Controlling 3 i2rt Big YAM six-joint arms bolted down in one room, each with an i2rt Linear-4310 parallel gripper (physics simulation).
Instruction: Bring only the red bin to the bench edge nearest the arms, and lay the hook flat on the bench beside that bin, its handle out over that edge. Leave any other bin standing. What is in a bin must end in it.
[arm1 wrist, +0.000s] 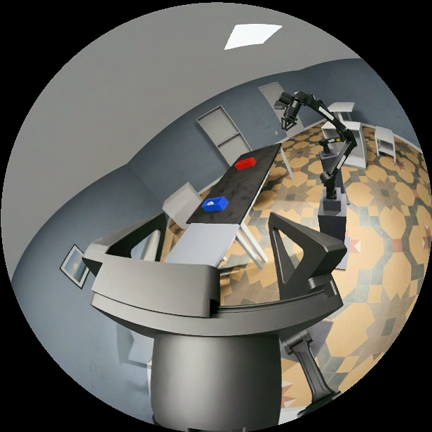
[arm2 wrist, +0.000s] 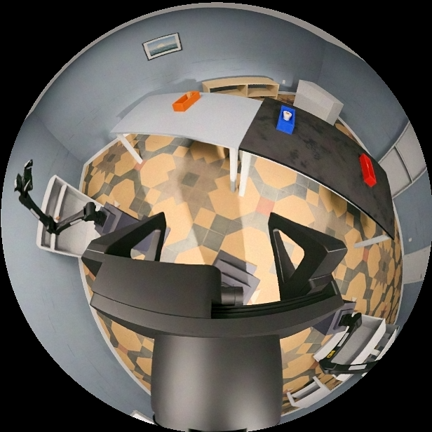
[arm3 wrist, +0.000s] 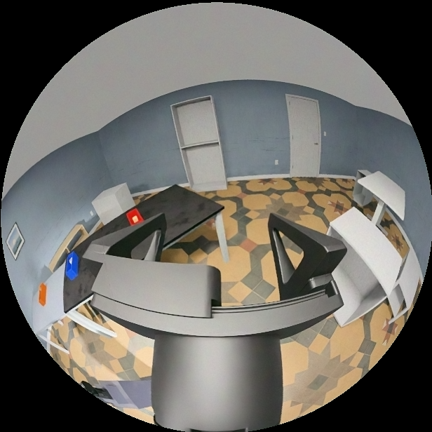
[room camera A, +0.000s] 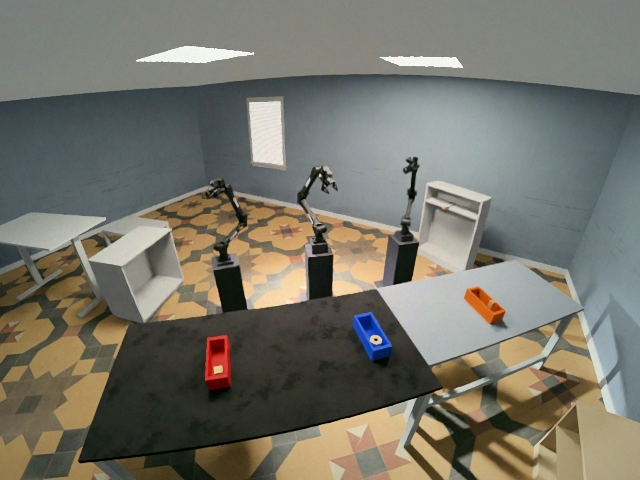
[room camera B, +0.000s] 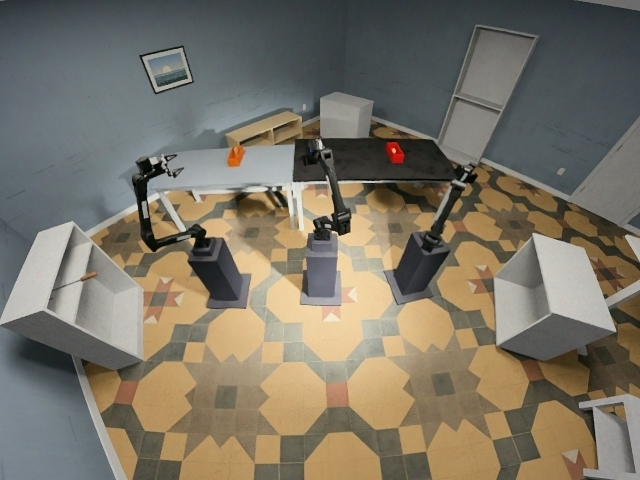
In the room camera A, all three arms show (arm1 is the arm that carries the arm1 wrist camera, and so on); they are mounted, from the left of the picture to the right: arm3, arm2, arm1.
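Observation:
The red bin (arm1 wrist: 245, 164) (arm2 wrist: 368, 172) (room camera A: 218, 381) (room camera B: 398, 158) stands on the black bench (arm2 wrist: 325, 150) (room camera A: 289, 382) (room camera B: 356, 167), away from its arm-side edge, with a pale block inside. The blue bin (arm1 wrist: 218, 205) (arm2 wrist: 285, 126) (room camera A: 380, 352) stands on the same bench, holding a pale ring-like piece. The hook (room camera A: 448, 207) (room camera B: 88, 276), thin with an orange-brown handle, lies on the upper shelf of a white cabinet. The arm1 gripper (arm1 wrist: 217, 216), arm2 gripper (arm2 wrist: 217, 216) and arm3 gripper (arm3 wrist: 217, 216) are open and empty, in the air away from bins and hook.
An orange bin (arm2 wrist: 185, 104) (room camera A: 496, 316) (room camera B: 234, 160) with a pale piece stands on the adjoining grey table (room camera A: 439, 335) (room camera B: 263, 173). The hook's cabinet (room camera A: 480, 232) (room camera B: 31, 289) stands beside the leftmost pedestal in room camera B. Another white cabinet (room camera A: 111, 279) (room camera B: 581, 304) stands on the opposite side.

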